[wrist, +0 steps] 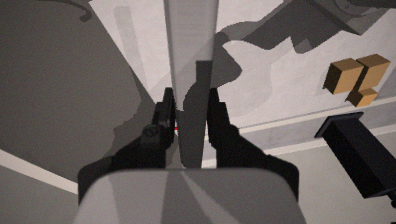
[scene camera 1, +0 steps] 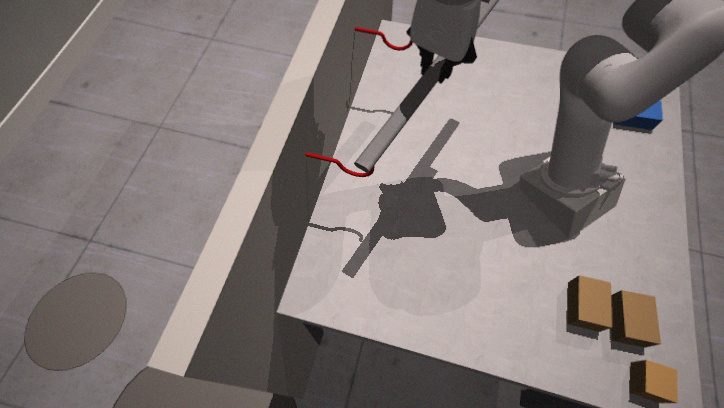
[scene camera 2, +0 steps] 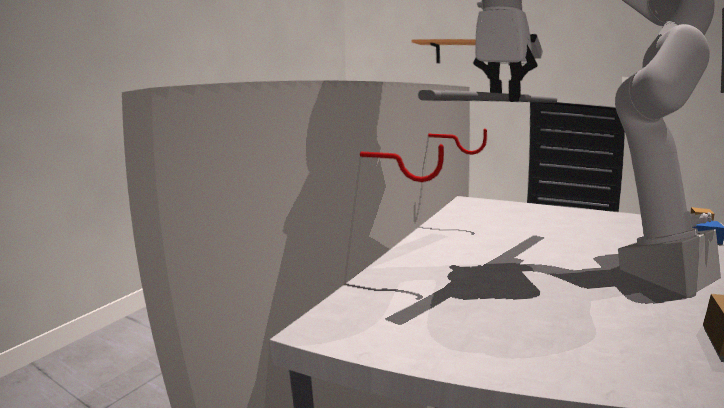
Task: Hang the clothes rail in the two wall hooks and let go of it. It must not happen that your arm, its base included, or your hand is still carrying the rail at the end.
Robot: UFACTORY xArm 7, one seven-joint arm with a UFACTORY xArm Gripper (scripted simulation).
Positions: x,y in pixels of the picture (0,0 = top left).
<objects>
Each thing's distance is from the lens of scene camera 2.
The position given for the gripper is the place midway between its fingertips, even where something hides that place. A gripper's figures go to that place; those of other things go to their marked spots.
gripper (scene camera 2: 505,101): 0.88 m
grey clothes rail (scene camera 2: 427,95): 0.67 m
</objects>
